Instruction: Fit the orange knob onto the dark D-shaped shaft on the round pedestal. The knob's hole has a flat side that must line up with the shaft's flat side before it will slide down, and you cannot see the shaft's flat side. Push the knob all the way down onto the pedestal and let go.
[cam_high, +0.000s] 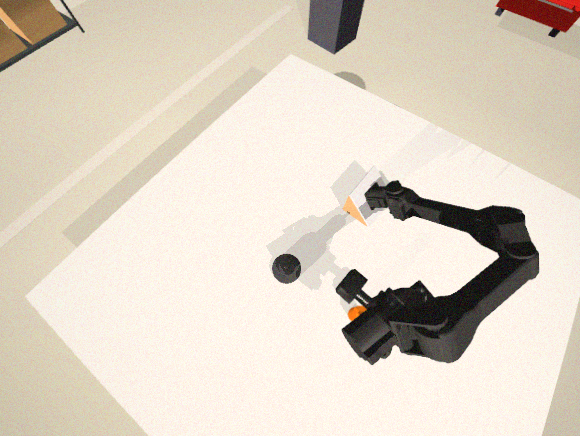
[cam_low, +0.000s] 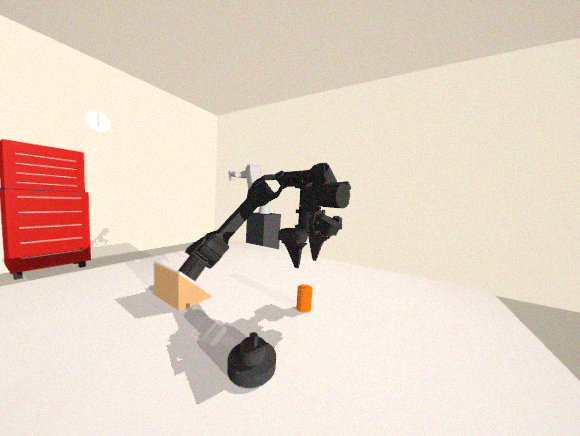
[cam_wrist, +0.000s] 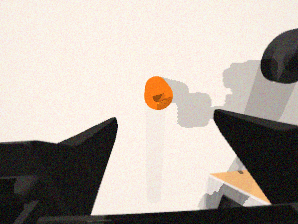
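Right now the orange knob is 10 cm below my gripper tip. Also, from my gripper tip: round pedestal 4 cm ahead, 22 cm to the right, 10 cm below.
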